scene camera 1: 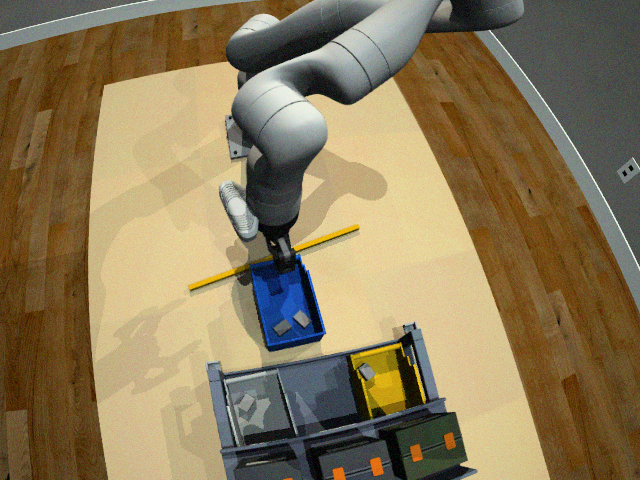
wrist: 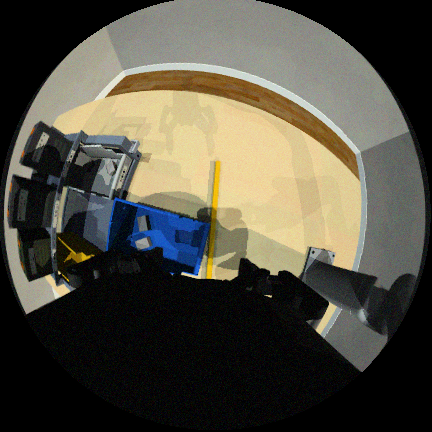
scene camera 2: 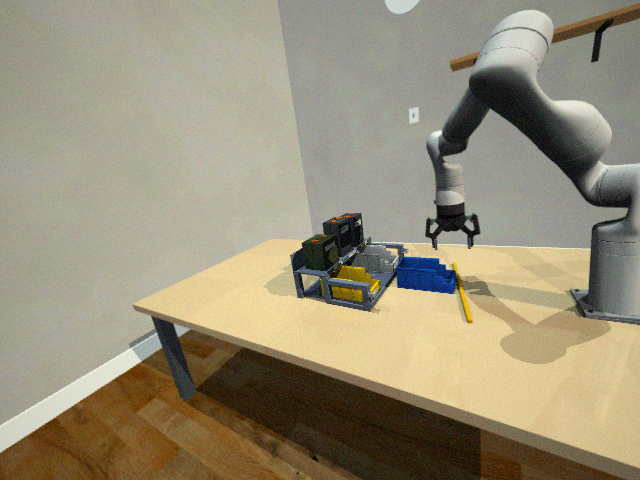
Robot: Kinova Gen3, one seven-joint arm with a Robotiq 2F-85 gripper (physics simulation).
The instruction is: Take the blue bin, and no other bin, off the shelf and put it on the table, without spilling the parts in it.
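Places are measured from the arm's base along level axes (x ahead, y left, z up), in millimetres.
Pixels of known places: gripper, fingertip midpoint: [scene camera 1: 271, 242] [wrist: 200, 262] [scene camera 2: 452, 248]; arm's base, origin of the base link: [wrist: 316, 276] [scene camera 2: 615, 305].
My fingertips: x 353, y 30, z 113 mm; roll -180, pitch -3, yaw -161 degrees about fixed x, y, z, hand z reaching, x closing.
Ahead of a thing's pixels: the offset from my fingertips to its top centre. Level surfaces: height alone.
The blue bin @(dy +24, dx +75, dz -52 mm) [scene camera 1: 289, 299] [scene camera 2: 424, 276] [wrist: 172, 235] sits upright on the table @(dz -127 mm) [scene camera 1: 413, 248] [scene camera 2: 372, 346], in front of the shelf [scene camera 1: 217, 397] [scene camera 2: 347, 283]. A narrow gap shows between bin and shelf in the first scene view. Two grey parts lie inside the bin, one part @(dy +18, dx +122, dz -109 mm) [scene camera 1: 282, 327] beside another part @(dy +56, dx +106, dz -109 mm) [scene camera 1: 301, 319]. My gripper [scene camera 2: 452, 246] is open and empty, above the bin's end away from the shelf. A yellow bar @(dy +9, dx -26, dz -117 mm) [scene camera 1: 222, 277] [scene camera 2: 462, 297] [wrist: 215, 200] lies on the table along that end, apart from the fingers.
The shelf holds a grey bin @(dy -24, dx +298, dz -46 mm) [scene camera 1: 263, 408] [scene camera 2: 376, 259] and a yellow bin @(dy +201, dx +260, dz -46 mm) [scene camera 1: 382, 382] [scene camera 2: 347, 291], with an open slot between them. Dark cases stand on its upper level, including a green case @(dy +218, dx +356, dz +70 mm) [scene camera 1: 426, 444] [scene camera 2: 320, 252].
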